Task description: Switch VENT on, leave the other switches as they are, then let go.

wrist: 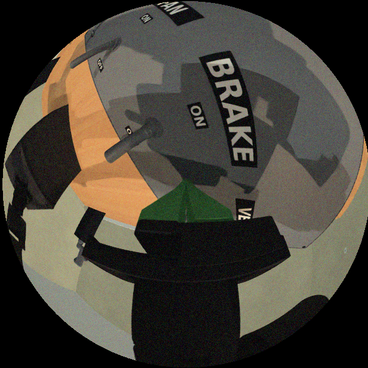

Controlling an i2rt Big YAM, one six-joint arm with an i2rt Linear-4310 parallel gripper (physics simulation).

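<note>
The grey switch panel (305, 215) fills the upper right of the wrist view. The VENT label (245, 210) is partly covered by the gripper's black body; the VENT lever does not show, so its position cannot be told. My gripper (185, 184) is shut with nothing between its green fingertips, which are over the panel's near edge beside the VENT label. The BRAKE lever (131, 143) points away from its ON label (197, 116), towards the orange surface. The FAN lever (95, 53) also points away from its ON label (145, 18). The BRAKE label (231, 110) is fully visible.
The orange tabletop (87, 117) shows along the panel's left side, and a strip of it at the far right. A large black block-shaped part (47, 155) is at the left. Shadows lie across the panel.
</note>
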